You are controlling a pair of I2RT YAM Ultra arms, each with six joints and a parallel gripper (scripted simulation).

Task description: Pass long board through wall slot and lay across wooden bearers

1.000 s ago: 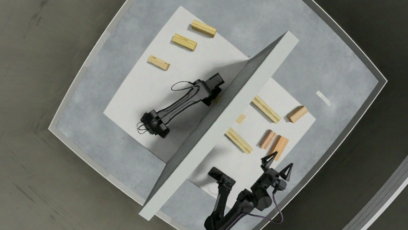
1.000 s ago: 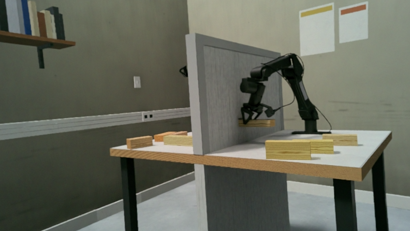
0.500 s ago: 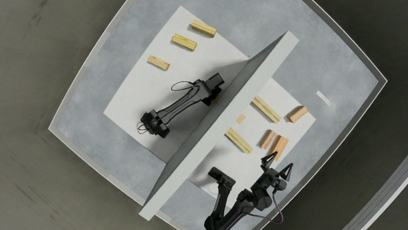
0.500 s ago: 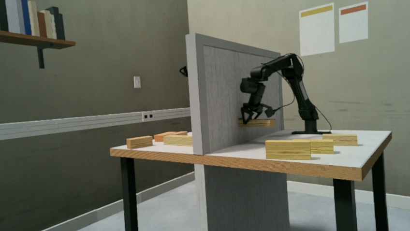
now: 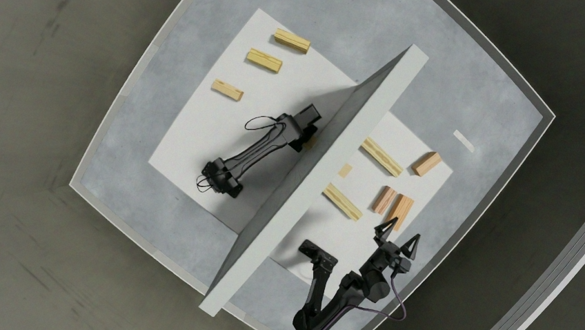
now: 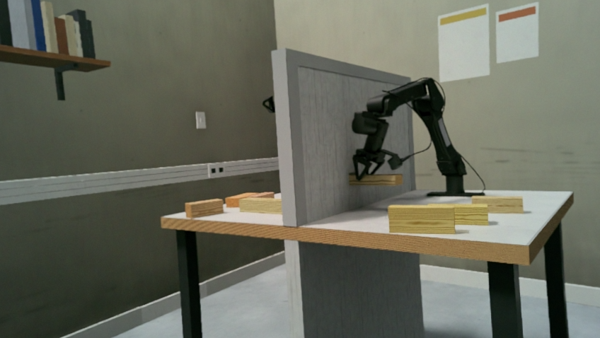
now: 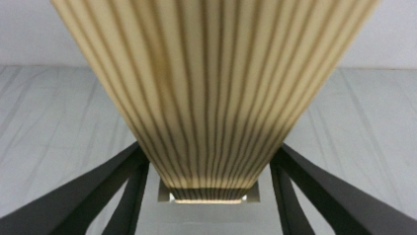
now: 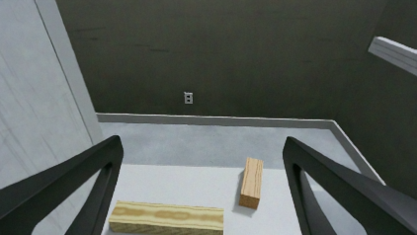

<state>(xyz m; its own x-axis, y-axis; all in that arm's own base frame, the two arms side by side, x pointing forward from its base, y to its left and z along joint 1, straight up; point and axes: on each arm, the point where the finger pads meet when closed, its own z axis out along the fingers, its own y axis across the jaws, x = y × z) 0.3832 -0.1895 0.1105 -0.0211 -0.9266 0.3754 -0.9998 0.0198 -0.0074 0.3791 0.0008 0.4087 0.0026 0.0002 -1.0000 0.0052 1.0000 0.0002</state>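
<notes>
The long board lies 50 mm to the right of my left hand and 10 mm below it. The rest, counted from my left hand: offcut: 510 mm to the right, 270 mm ahead, 90 mm below; wooden bearer: 300 mm to the right, 160 mm ahead, 90 mm below.
</notes>
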